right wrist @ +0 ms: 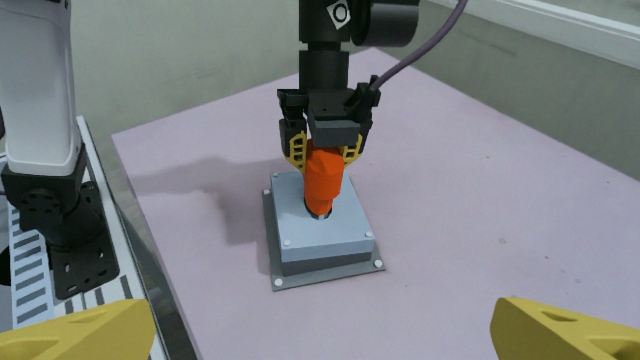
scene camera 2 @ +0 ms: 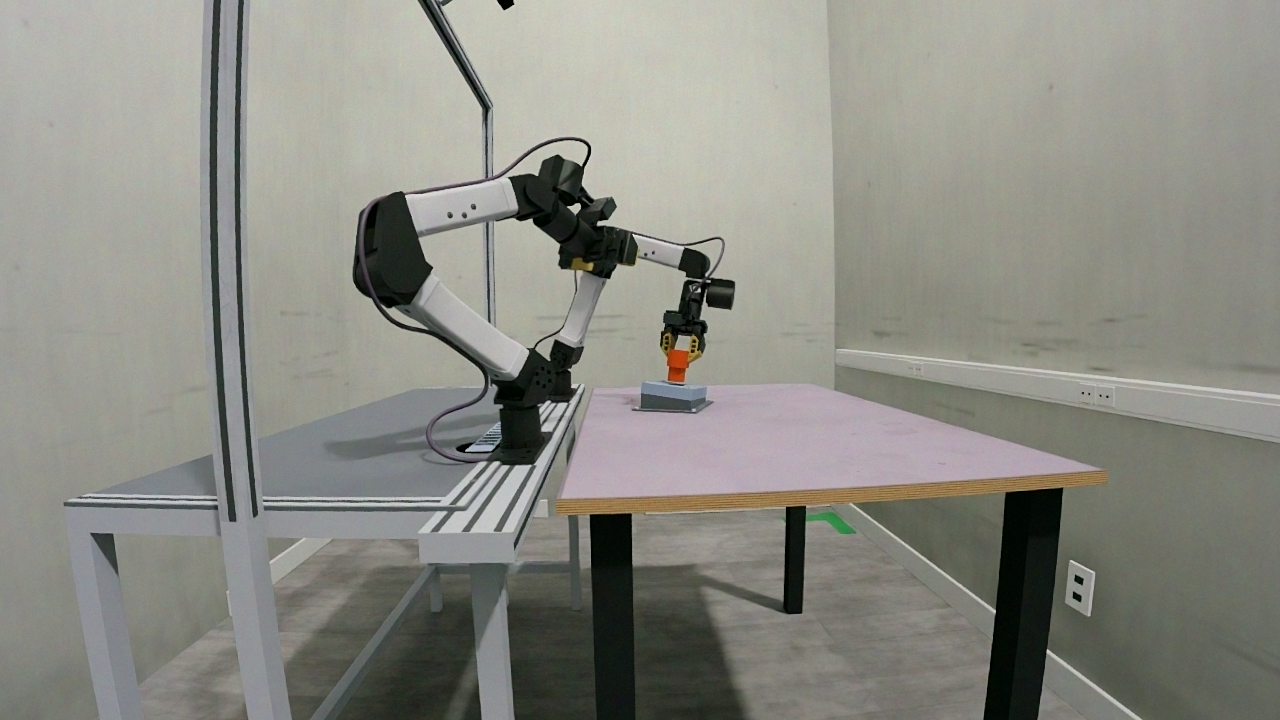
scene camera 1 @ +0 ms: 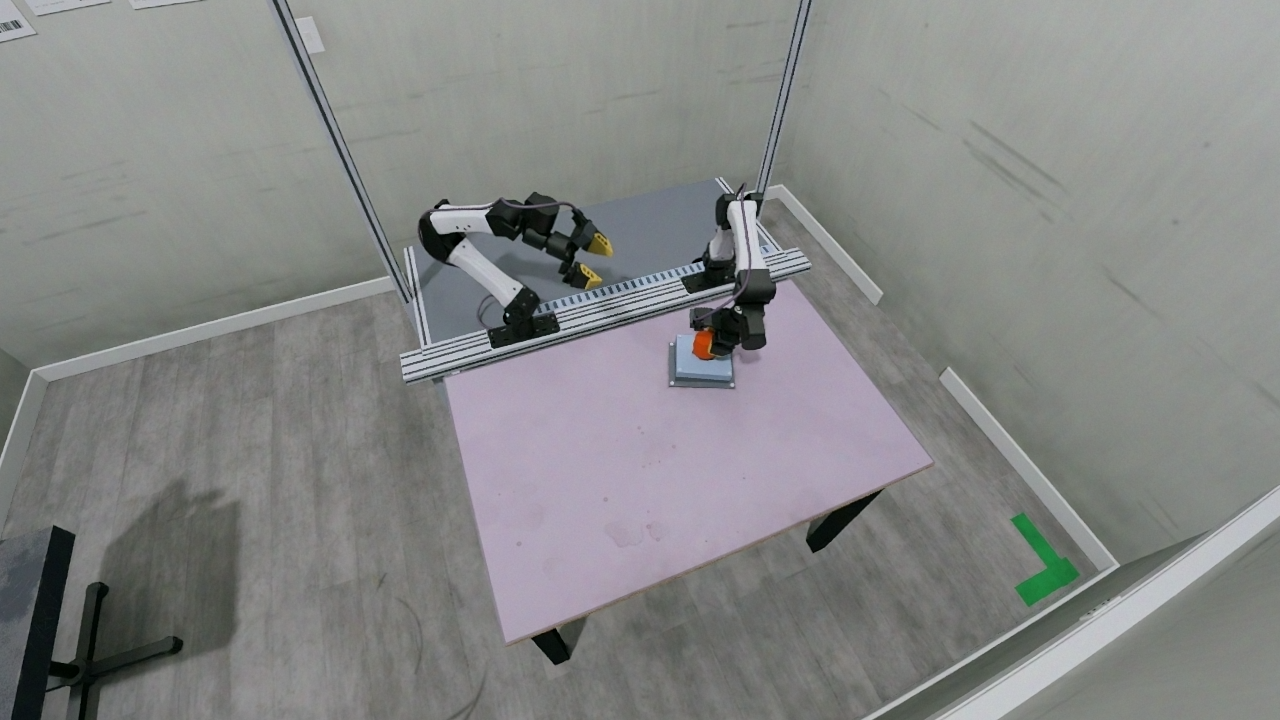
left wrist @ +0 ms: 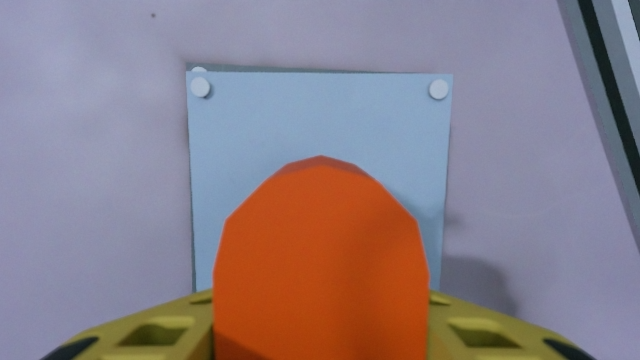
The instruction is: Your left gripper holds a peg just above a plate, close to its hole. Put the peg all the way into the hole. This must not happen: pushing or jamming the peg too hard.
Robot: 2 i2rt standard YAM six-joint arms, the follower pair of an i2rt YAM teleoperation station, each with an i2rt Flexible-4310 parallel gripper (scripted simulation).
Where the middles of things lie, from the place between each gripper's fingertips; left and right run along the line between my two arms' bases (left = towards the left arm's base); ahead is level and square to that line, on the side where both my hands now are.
I see my left gripper 1 cm past the light blue plate (scene camera 1: 717, 368), 1 cm to the left of it and 8 cm above it. Also, from my left hand: orange peg (left wrist: 320, 253) (2 cm below); then grey base (scene camera 2: 649, 403) (1 cm behind, 1 cm to the right, 9 cm below).
I see the orange peg 23 cm to the left of my right hand, 22 cm below it and 16 cm ahead of it. Also, from my right hand: light blue plate (28 cm below, 23 cm to the left, 15 cm ahead); then grey base (29 cm below, 22 cm to the left, 15 cm ahead).
